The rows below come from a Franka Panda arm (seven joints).
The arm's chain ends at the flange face. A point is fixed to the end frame.
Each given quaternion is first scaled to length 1.
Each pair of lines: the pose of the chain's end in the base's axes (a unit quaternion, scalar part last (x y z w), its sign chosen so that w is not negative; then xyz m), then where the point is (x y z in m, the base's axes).
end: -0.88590 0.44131 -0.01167 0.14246 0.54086 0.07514 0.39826
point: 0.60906 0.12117 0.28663
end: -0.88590 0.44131 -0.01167 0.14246 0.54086 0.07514 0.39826
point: 0.60906 0.12117 0.28663
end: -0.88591 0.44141 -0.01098 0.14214 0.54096 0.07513 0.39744
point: 0.60898 0.12116 0.28570
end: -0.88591 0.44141 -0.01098 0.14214 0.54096 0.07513 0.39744
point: 0.60898 0.12116 0.28570
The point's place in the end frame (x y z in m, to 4 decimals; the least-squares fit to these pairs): 0.0172 -0.0500 0.1282
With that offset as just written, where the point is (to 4 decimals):
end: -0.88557 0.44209 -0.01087 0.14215 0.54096 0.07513 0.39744
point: 0.6090 0.1211 0.2857
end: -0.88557 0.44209 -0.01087 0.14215 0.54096 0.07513 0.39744
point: 0.6090 0.1211 0.2857
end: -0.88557 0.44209 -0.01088 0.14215 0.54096 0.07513 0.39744
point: 0.6090 0.1211 0.2857
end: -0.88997 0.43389 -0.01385 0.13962 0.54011 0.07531 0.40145
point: 0.6079 0.1215 0.2897
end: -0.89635 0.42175 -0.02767 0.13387 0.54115 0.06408 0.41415
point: 0.6105 0.1091 0.3028
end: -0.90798 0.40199 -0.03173 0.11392 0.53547 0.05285 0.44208
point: 0.6023 0.0960 0.3285
